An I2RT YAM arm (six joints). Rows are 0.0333 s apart.
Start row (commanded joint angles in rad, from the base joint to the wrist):
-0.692, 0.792, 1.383, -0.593, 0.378, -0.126
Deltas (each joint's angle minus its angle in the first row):
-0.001, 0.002, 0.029, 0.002, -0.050, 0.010
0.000, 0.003, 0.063, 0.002, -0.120, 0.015
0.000, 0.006, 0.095, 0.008, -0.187, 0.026
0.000, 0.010, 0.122, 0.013, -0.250, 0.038
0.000, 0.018, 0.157, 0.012, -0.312, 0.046
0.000, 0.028, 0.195, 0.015, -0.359, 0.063
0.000, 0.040, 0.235, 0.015, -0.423, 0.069
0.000, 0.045, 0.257, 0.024, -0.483, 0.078
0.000, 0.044, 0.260, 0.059, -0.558, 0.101
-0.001, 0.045, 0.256, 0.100, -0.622, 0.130
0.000, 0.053, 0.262, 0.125, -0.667, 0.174
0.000, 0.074, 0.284, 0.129, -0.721, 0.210
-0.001, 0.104, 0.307, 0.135, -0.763, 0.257
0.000, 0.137, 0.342, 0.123, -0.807, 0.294
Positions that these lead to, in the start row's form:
-0.693, 0.794, 1.412, -0.591, 0.328, -0.116
-0.692, 0.795, 1.446, -0.591, 0.258, -0.111
-0.692, 0.798, 1.478, -0.585, 0.191, -0.100
-0.692, 0.802, 1.505, -0.580, 0.128, -0.088
-0.692, 0.810, 1.540, -0.581, 0.066, -0.080
-0.692, 0.820, 1.578, -0.578, 0.019, -0.063
-0.692, 0.832, 1.618, -0.578, -0.045, -0.057
-0.692, 0.837, 1.640, -0.569, -0.105, -0.048
-0.692, 0.836, 1.643, -0.534, -0.180, -0.025
-0.693, 0.837, 1.639, -0.493, -0.244, 0.004
-0.692, 0.845, 1.645, -0.468, -0.289, 0.048
-0.692, 0.866, 1.667, -0.464, -0.343, 0.084
-0.693, 0.896, 1.690, -0.458, -0.385, 0.131
-0.692, 0.929, 1.725, -0.470, -0.429, 0.168

